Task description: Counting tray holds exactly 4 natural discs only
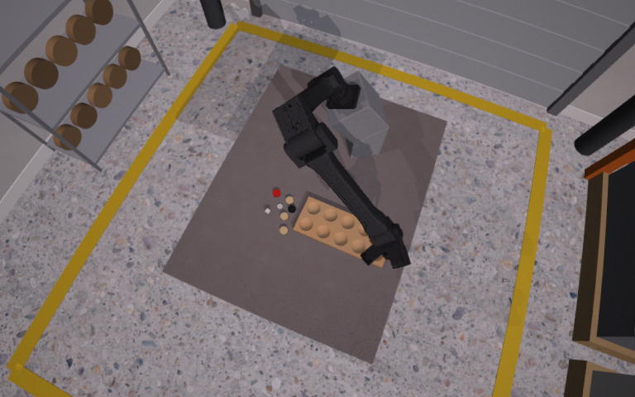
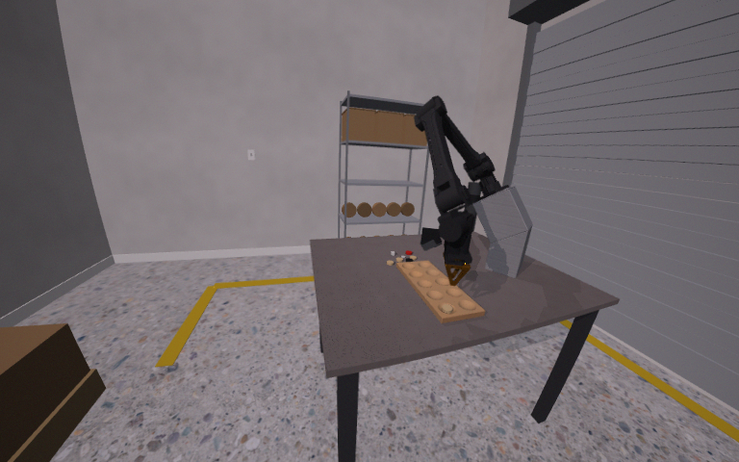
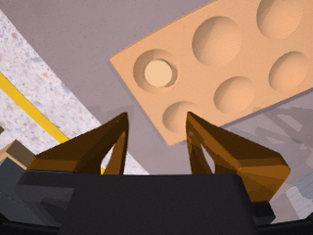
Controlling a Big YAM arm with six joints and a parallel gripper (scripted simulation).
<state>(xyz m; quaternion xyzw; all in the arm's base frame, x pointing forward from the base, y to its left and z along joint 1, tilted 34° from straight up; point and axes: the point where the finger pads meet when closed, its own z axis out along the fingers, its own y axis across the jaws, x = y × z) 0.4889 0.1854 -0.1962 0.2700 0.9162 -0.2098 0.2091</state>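
Now: the black piece 100 mm behind my hand, 370 mm to the right of it and 120 mm below it. Round my hand: wooden counting tray 60 mm behind, 140 mm to the right, 110 mm below; white cube 60 mm behind, 460 mm to the right, 110 mm below; white disc 100 mm behind, 420 mm to the right, 120 mm below.
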